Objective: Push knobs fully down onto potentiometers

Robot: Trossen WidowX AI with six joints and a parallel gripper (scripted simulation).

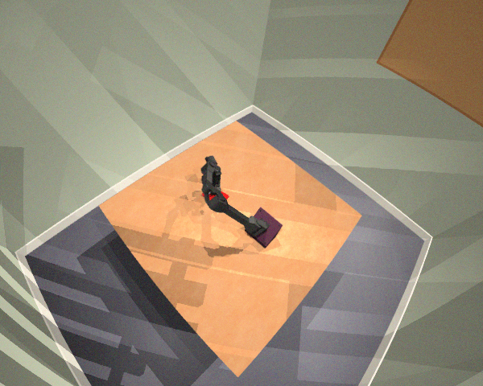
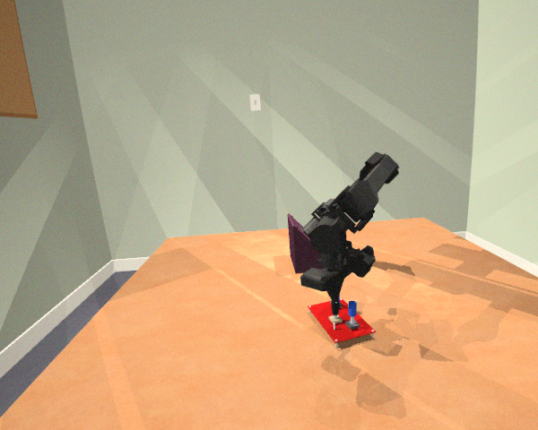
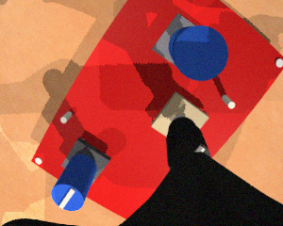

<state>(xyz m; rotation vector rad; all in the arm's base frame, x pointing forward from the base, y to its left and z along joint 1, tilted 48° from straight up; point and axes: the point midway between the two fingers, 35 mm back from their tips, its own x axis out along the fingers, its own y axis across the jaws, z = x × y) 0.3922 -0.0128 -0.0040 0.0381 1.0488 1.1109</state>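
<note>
Now: gripper tip 1 cm above the black slotted knob. The rest, counted from my gripper tip: blue knob: 6 cm behind, 2 cm to the left, 2 cm below.
</note>
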